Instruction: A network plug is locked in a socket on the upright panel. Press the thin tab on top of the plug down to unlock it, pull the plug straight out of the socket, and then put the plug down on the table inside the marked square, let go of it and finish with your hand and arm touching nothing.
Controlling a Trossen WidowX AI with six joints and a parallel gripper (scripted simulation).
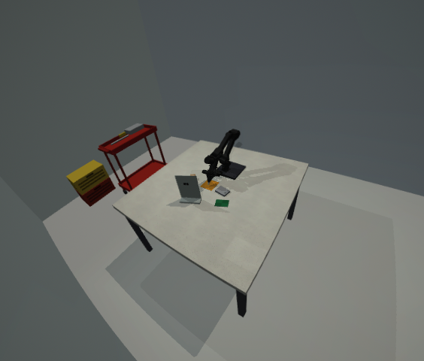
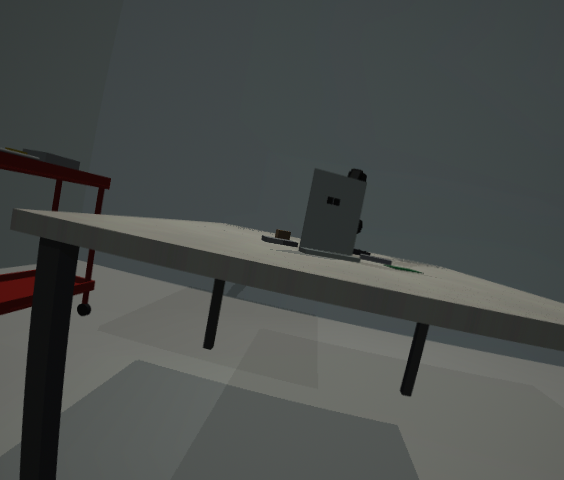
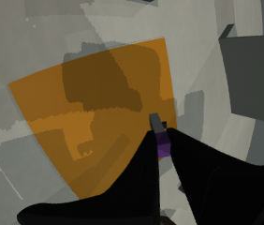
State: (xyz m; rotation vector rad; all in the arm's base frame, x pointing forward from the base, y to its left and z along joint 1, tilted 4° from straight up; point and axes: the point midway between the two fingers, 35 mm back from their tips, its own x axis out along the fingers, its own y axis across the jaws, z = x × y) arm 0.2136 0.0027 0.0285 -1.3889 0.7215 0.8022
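Now: gripper tip 10 mm past the orange square patch and 30 mm above it. From my gripper tip the other things lie so: grey upright panel: 220 mm ahead, 70 mm above; then green patch: 100 mm ahead, 230 mm to the left, 30 mm below; then network plug: right at my gripper tip.
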